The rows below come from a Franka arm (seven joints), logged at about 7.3 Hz.
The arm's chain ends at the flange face. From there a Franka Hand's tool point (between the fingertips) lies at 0.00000 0.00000 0.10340 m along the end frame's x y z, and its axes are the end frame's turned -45 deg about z.
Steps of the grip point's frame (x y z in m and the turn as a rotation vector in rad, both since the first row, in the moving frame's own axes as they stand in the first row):
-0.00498 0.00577 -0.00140 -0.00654 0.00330 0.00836
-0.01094 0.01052 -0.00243 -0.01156 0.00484 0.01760
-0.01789 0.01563 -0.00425 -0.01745 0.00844 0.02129
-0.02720 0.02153 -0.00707 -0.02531 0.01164 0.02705
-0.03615 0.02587 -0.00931 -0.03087 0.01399 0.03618
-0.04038 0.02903 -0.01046 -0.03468 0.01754 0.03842
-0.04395 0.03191 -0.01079 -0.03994 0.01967 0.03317
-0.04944 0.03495 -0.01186 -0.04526 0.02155 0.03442
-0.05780 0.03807 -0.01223 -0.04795 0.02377 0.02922
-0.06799 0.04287 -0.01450 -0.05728 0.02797 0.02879
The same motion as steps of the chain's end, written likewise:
-0.00016 0.00736 -0.00140 -0.00229 0.00696 0.00836
-0.00149 0.01467 -0.00242 -0.00475 0.01160 0.01760
-0.00348 0.02302 -0.00423 -0.00637 0.01831 0.02129
-0.00670 0.03342 -0.00703 -0.00967 0.02613 0.02705
-0.01053 0.04256 -0.00925 -0.01194 0.03172 0.03618
-0.01182 0.04775 -0.01038 -0.01212 0.03693 0.03842
-0.01285 0.05209 -0.01069 -0.01433 0.04215 0.03317
-0.01510 0.05786 -0.01173 -0.01677 0.04724 0.03442
-0.01917 0.06595 -0.01208 -0.01710 0.05071 0.02922
-0.02396 0.07616 -0.01429 -0.02073 0.06028 0.02879

